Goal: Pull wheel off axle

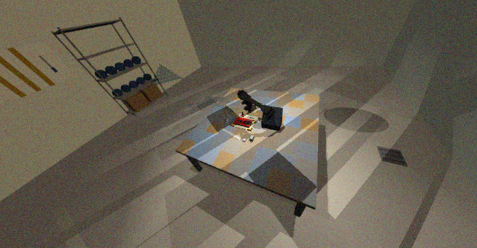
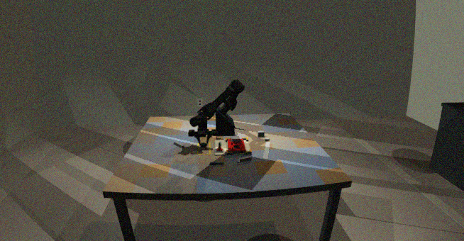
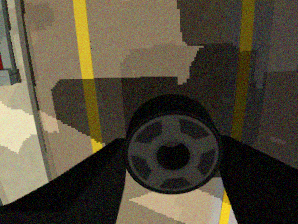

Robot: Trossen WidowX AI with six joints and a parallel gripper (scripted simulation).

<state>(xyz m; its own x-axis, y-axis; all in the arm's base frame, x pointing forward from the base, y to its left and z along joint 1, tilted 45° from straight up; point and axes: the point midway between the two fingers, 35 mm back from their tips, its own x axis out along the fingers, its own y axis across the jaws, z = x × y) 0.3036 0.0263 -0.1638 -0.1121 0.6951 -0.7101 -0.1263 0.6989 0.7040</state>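
Now: the dark wheel right at my gripper tip. The rest, counted from my gripper tip: grey cube (38 cm to the left, 23 cm behind); pale base plate (20 cm to the left, 3 cm behind, 1 cm below); pale bar (27 cm to the left, 17 cm ahead, 1 cm below).
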